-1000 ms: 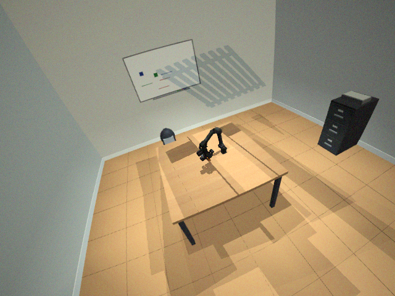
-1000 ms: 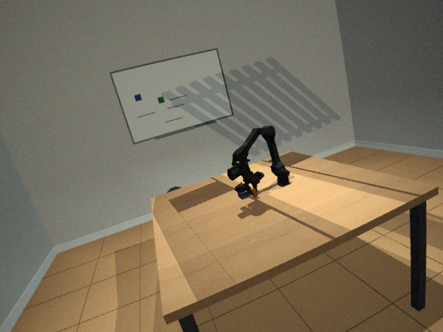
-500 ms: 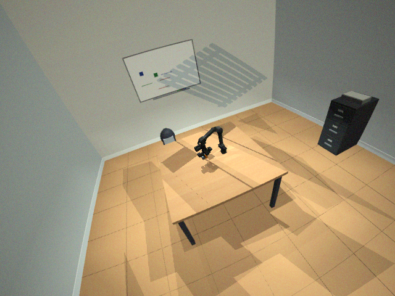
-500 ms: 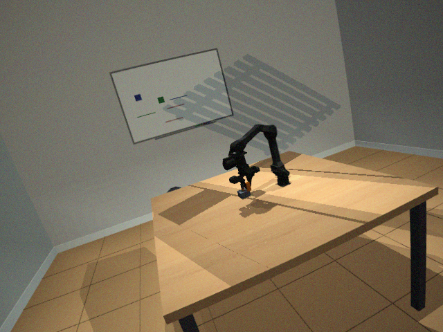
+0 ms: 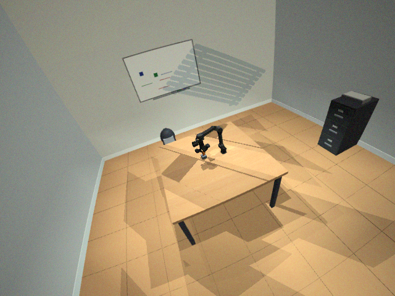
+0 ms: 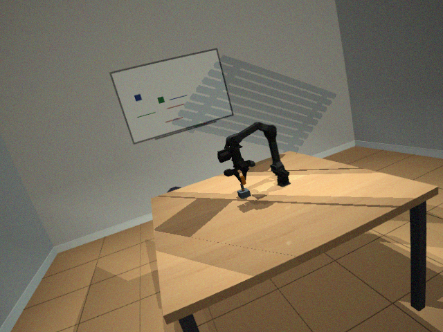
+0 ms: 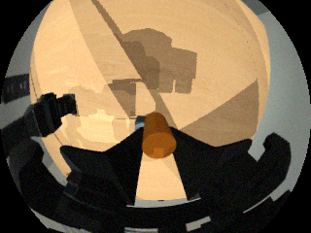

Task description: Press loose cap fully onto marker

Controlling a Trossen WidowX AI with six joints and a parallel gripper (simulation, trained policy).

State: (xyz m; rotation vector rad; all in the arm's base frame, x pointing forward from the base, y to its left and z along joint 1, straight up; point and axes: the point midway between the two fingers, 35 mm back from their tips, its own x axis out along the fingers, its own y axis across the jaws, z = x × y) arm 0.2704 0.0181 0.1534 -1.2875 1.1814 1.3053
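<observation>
My gripper tip is 10 cm above the holder block, 6 cm to the left of it and 1 cm past it. Also, from my gripper tip: orange cap 1 cm above.
</observation>
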